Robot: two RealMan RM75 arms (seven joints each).
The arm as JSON. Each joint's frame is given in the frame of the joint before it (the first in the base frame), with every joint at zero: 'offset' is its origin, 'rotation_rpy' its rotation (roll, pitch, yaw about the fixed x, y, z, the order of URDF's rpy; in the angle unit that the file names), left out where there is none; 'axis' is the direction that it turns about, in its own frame. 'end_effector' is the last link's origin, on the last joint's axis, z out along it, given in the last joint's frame.
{
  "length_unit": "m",
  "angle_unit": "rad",
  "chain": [
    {
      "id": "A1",
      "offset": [
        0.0,
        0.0,
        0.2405
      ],
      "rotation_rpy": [
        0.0,
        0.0,
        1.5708
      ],
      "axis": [
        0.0,
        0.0,
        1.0
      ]
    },
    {
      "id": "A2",
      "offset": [
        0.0,
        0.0,
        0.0
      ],
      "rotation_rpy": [
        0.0,
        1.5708,
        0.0
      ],
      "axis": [
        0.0,
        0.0,
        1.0
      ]
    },
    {
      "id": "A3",
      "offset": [
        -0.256,
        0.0,
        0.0
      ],
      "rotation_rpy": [
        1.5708,
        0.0,
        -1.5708
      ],
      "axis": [
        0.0,
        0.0,
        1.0
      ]
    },
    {
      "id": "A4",
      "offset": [
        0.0,
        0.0,
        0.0
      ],
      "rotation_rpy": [
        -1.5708,
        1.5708,
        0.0
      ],
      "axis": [
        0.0,
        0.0,
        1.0
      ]
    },
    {
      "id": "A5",
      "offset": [
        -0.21,
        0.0,
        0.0
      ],
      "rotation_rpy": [
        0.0,
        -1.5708,
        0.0
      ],
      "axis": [
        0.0,
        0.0,
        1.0
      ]
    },
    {
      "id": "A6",
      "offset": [
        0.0,
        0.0,
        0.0
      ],
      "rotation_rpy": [
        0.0,
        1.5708,
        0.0
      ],
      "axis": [
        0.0,
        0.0,
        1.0
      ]
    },
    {
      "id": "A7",
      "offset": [
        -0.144,
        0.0,
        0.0
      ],
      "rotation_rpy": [
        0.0,
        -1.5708,
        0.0
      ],
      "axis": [
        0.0,
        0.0,
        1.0
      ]
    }
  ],
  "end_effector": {
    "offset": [
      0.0,
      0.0,
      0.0
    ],
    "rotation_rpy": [
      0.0,
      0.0,
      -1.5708
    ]
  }
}
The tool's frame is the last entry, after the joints.
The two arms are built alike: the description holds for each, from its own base.
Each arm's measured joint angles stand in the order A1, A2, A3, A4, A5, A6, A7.
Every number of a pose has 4 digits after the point. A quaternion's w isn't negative.
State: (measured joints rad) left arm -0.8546 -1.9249 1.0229 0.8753 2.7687 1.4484 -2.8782; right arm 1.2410 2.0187 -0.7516 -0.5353 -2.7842 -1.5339 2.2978
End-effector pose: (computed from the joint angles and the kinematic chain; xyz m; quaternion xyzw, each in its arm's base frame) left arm -0.2328 0.4251 0.0677 -0.7543 -0.5781 0.1423 0.2768; right arm 0.1126 0.4295 -0.0154 -0.9302 0.3340 -0.1416 0.0562
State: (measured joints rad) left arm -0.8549 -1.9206 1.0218 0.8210 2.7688 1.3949 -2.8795; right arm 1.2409 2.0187 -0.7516 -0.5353 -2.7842 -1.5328 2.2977
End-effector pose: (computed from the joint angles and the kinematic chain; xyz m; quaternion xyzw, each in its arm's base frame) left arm -0.2428 0.4269 0.0636 -0.7471 -0.5854 0.1393 0.2823; right arm 0.1126 0.4297 -0.0154 -0.9302 0.3339 -0.1414 0.0567
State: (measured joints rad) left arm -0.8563 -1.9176 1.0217 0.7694 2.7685 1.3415 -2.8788; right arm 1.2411 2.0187 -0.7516 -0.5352 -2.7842 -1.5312 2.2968
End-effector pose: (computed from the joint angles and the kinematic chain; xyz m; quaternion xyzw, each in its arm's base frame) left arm -0.2517 0.4286 0.0592 -0.7415 -0.5904 0.1365 0.2881; right arm 0.1125 0.4299 -0.0154 -0.9304 0.3333 -0.1412 0.0573
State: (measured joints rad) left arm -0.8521 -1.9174 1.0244 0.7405 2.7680 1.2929 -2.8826; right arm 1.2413 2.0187 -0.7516 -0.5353 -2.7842 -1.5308 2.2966
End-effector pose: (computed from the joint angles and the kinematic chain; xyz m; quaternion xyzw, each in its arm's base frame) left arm -0.2585 0.4303 0.0566 -0.7366 -0.5930 0.1308 0.2977; right arm 0.1124 0.4300 -0.0154 -0.9305 0.3331 -0.1411 0.0575
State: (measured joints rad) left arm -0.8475 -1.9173 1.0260 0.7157 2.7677 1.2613 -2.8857; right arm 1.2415 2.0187 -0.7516 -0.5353 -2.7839 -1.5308 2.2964
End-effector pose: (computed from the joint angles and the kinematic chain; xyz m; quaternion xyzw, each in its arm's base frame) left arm -0.2649 0.4299 0.0540 -0.7318 -0.5971 0.1289 0.3021; right arm 0.1123 0.4300 -0.0154 -0.9306 0.3329 -0.1409 0.0575
